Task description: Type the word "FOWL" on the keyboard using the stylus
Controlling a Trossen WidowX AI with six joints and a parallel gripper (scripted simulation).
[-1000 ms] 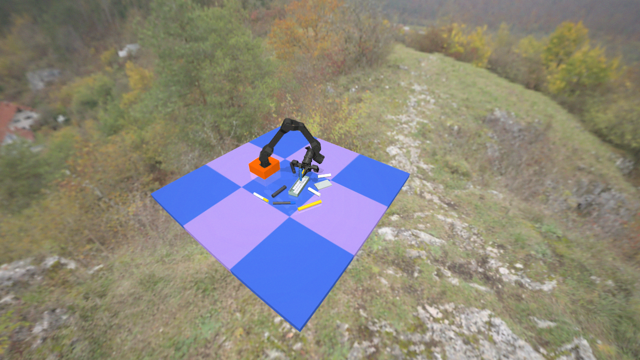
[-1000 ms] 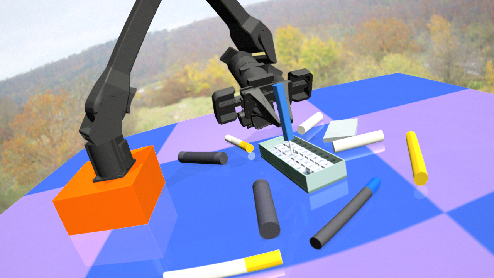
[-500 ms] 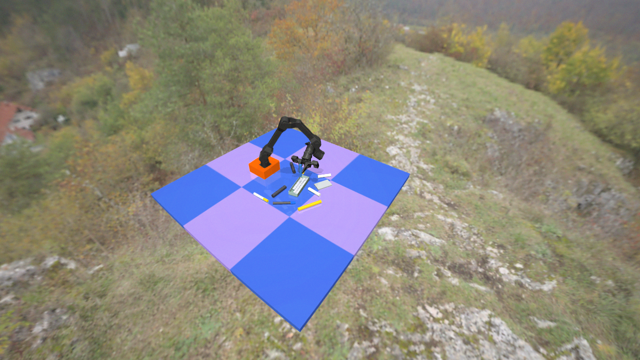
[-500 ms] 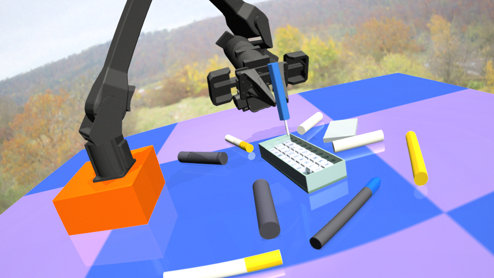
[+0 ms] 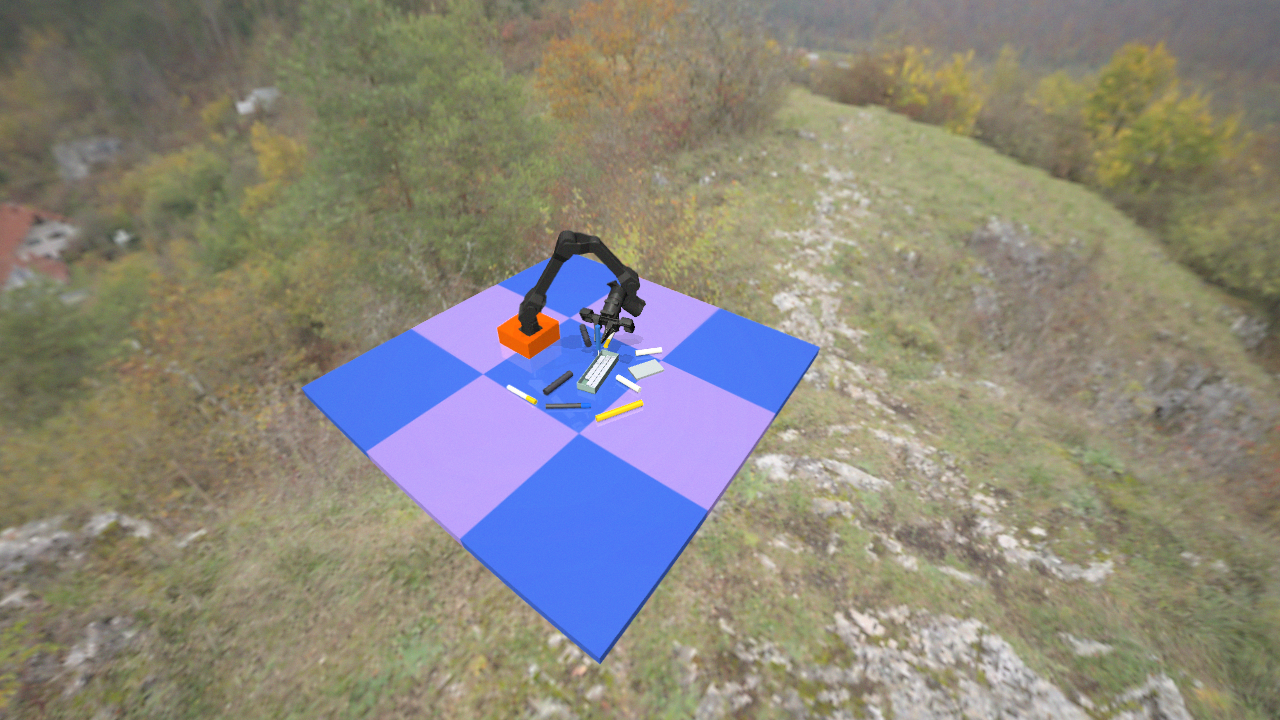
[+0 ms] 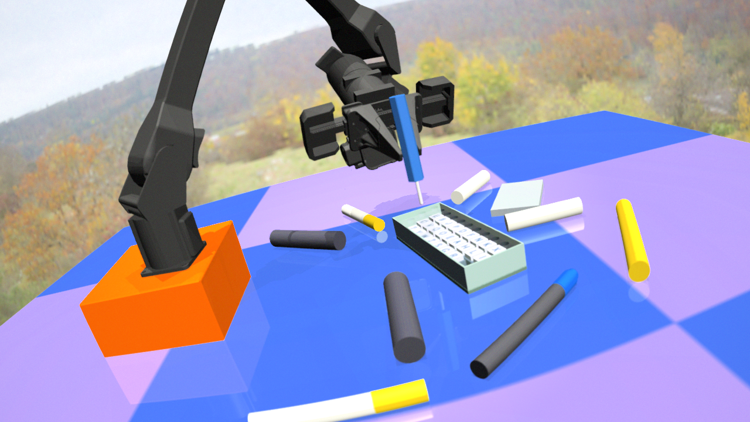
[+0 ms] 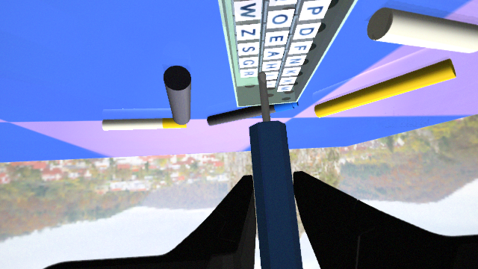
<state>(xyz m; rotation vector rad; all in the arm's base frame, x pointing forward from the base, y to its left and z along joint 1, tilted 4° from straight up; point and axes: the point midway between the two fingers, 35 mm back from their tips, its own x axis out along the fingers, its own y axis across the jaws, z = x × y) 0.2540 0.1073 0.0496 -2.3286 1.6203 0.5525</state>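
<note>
Right now the keyboard end wall is 2 cm ahead of my gripper tip, 2 cm to the right of it and 9 cm below it. The rest, counted from my gripper tip: blue stylus: 1 cm below; then stylus tip: 5 cm below; then grey pad: 13 cm ahead, 10 cm to the left, 10 cm below.
</note>
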